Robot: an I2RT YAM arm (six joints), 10 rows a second.
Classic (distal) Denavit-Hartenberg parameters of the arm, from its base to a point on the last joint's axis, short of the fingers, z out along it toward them. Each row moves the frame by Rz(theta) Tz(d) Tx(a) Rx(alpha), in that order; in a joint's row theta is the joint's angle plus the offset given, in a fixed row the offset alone. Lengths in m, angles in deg.
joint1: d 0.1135; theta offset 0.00; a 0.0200; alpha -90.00
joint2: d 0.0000; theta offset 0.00; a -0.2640; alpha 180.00
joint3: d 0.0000; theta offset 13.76; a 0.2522; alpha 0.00
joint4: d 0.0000; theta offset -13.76; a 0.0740; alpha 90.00
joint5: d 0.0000; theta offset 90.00; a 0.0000; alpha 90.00
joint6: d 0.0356; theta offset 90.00; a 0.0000; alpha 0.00
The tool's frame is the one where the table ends.
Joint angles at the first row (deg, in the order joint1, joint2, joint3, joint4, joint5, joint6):
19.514, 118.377, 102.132, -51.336, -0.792, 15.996
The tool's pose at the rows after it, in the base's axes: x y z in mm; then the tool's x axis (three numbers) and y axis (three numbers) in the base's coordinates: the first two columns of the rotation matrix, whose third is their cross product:
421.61 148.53 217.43 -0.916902 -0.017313 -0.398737 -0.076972 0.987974 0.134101
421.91 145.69 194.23 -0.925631 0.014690 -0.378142 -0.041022 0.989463 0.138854
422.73 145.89 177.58 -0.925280 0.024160 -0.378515 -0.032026 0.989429 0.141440
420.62 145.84 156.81 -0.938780 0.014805 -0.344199 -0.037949 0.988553 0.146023
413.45 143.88 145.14 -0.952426 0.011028 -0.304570 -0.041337 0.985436 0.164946
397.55 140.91 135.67 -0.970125 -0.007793 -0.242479 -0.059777 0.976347 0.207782
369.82 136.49 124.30 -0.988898 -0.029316 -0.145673 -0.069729 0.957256 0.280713
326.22 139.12 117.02 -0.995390 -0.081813 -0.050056 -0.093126 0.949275 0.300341
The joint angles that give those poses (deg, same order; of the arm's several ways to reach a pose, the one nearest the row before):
19.337, 119.527, 99.771, -45.381, -0.877, 16.697
18.987, 120.579, 96.255, -41.934, -0.791, 18.366
18.984, 121.548, 93.874, -38.503, -0.703, 18.897
18.983, 123.043, 91.671, -36.739, -1.753, 18.634
18.895, 122.960, 89.041, -36.124, -3.598, 18.633
18.896, 121.381, 84.566, -36.035, -7.370, 18.021
19.072, 118.407, 77.386, -36.035, -13.243, 17.668
21.520, 113.319, 68.074, -36.824, -15.905, 17.489

